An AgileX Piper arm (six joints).
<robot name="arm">
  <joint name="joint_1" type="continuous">
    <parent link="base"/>
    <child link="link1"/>
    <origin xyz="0 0 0.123"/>
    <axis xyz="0 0 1"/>
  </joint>
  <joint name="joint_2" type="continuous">
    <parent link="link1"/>
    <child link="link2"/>
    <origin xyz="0 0 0"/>
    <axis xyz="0 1 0"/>
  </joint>
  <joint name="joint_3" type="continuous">
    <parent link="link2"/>
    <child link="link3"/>
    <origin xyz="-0.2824 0 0.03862"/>
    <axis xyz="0 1 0"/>
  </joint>
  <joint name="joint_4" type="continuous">
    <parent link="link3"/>
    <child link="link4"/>
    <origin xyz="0.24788 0 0.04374"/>
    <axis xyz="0.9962 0 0.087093"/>
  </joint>
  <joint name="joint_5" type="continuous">
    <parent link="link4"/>
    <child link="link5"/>
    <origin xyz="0 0 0"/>
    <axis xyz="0 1 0"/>
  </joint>
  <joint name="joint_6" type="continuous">
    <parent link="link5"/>
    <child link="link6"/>
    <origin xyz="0.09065 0 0.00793"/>
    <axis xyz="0.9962 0 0.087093"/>
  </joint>
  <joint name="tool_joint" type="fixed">
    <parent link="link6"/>
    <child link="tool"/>
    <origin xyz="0 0 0" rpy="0 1.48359 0"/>
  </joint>
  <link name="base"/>
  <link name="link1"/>
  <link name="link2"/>
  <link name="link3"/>
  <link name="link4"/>
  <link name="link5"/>
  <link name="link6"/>
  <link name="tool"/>
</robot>
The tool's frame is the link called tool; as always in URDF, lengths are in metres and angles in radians. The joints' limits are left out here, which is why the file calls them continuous.
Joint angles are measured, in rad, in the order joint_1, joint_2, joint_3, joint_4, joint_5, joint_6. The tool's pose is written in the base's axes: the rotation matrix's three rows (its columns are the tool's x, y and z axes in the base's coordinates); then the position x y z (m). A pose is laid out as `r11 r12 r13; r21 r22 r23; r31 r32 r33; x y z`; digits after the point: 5 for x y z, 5 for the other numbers.
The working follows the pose.
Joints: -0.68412 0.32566 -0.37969 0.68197 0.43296 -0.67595
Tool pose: -0.17300 0.40204 0.89913; 0.09031 0.91553 -0.39199; -0.98077 0.01338 -0.19470; 0.07403 -0.02932 0.28929
Where each joint sits with the arm in this pose, in the base's axes (m; each line is computed from the numbers above, not from the rounded line before):
joint_1: 0.0000 0.0000 0.1230
joint_2: 0.0000 0.0000 0.1230
joint_3: -0.1978 0.1613 0.2499
joint_4: -0.0078 0.0063 0.3070
joint_5: -0.0078 0.0063 0.3070
joint_6: 0.0740 -0.0293 0.2893
the tool: 0.0740 -0.0293 0.2893

